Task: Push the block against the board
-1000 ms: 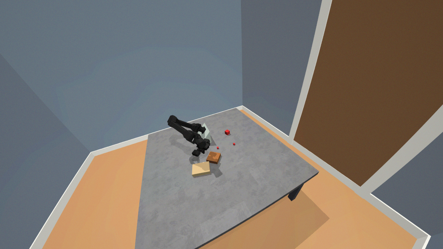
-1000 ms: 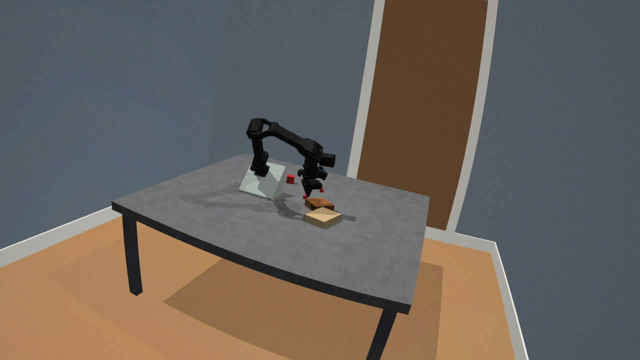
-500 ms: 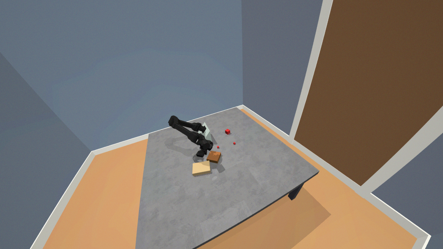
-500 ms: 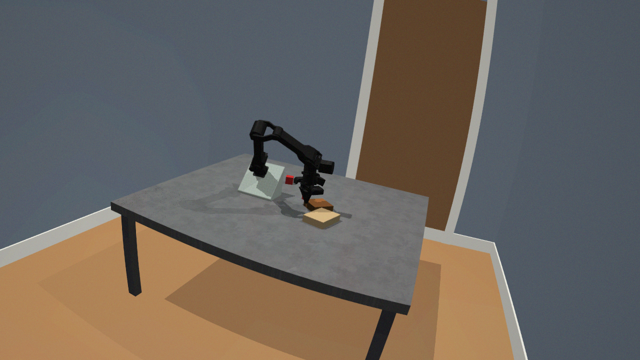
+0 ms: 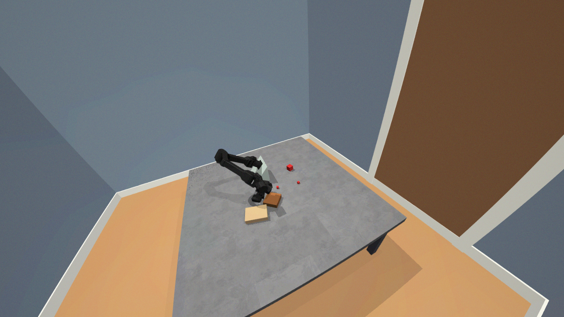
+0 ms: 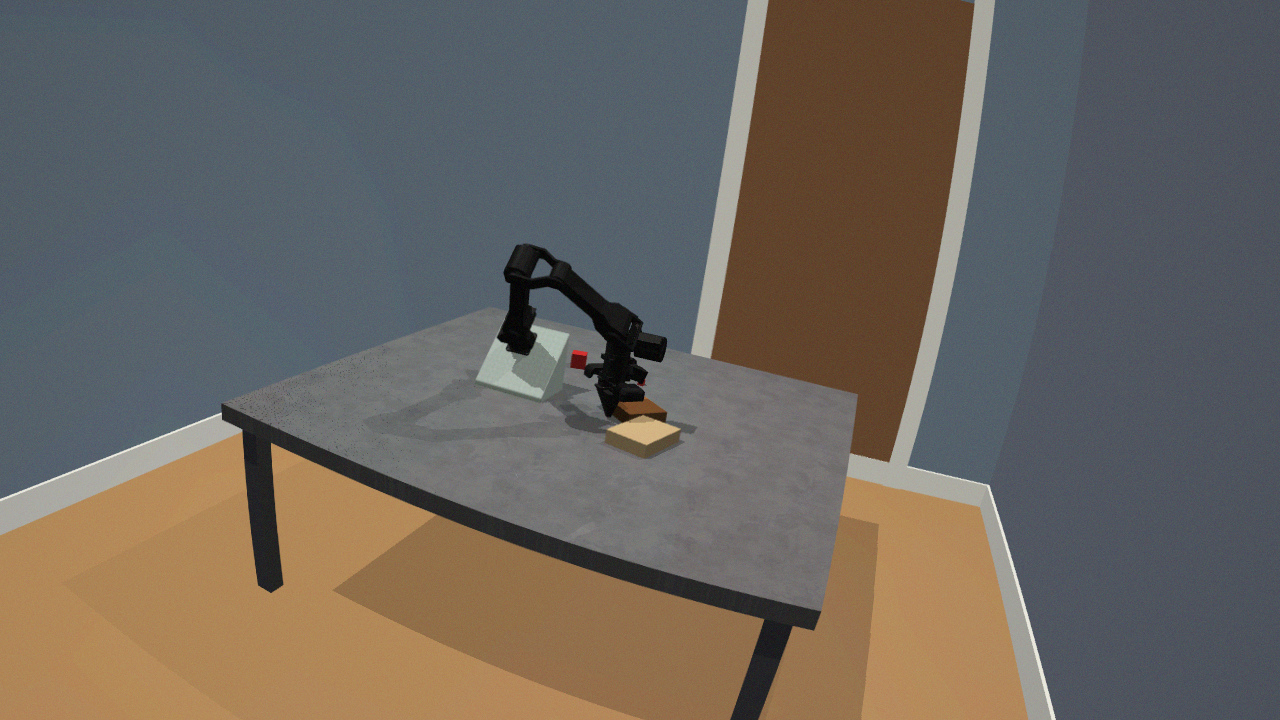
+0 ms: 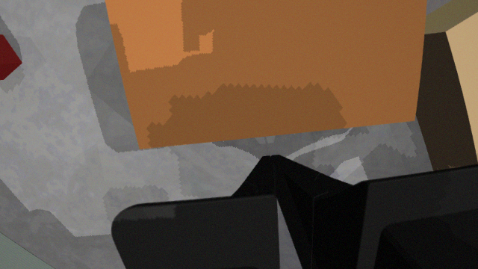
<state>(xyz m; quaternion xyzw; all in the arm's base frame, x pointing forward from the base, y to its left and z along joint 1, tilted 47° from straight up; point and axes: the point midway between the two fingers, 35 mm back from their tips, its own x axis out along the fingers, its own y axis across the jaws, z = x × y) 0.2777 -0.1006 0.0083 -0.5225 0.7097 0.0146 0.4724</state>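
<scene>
Right now my gripper tip is 50 mm short of the square block, 60 mm to the right of it and 10 mm below it. Also, from my gripper tip: tan board: 110 mm ahead, 80 mm to the right, 10 mm above.
</scene>
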